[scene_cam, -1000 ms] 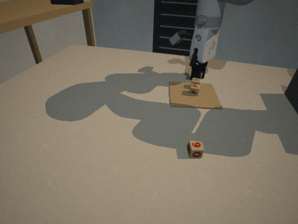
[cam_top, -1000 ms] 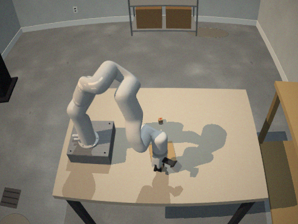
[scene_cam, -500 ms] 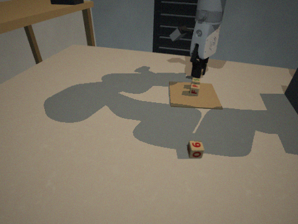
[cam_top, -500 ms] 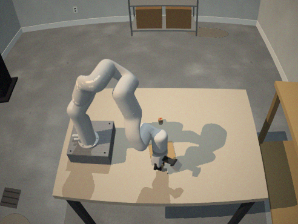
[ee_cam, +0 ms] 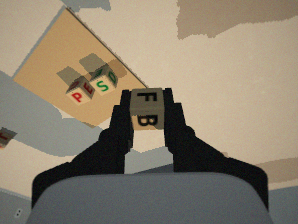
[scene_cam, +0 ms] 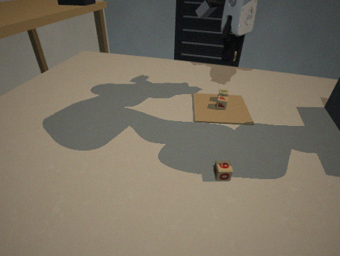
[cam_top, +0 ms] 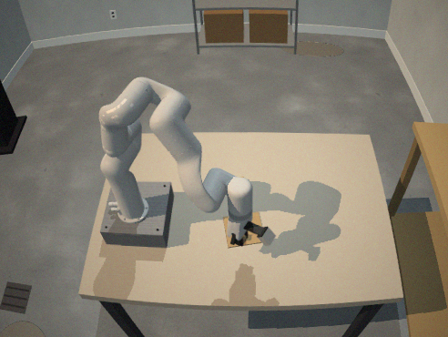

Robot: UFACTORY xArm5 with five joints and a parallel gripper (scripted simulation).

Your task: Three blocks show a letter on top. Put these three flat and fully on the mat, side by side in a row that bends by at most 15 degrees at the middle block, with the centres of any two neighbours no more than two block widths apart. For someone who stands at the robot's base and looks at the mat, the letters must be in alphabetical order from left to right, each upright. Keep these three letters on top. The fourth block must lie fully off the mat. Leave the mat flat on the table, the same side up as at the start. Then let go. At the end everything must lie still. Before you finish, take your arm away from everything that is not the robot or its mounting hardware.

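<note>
Right now the tan mat is 110 mm to the left of my hand, 110 mm below it and 20 mm ahead of it. From my hand the other things lie so: green-marked block 100 mm below, 60 mm to the left, 10 mm ahead; red-marked block 340 mm to the left, 100 mm below, 20 mm ahead.
</note>
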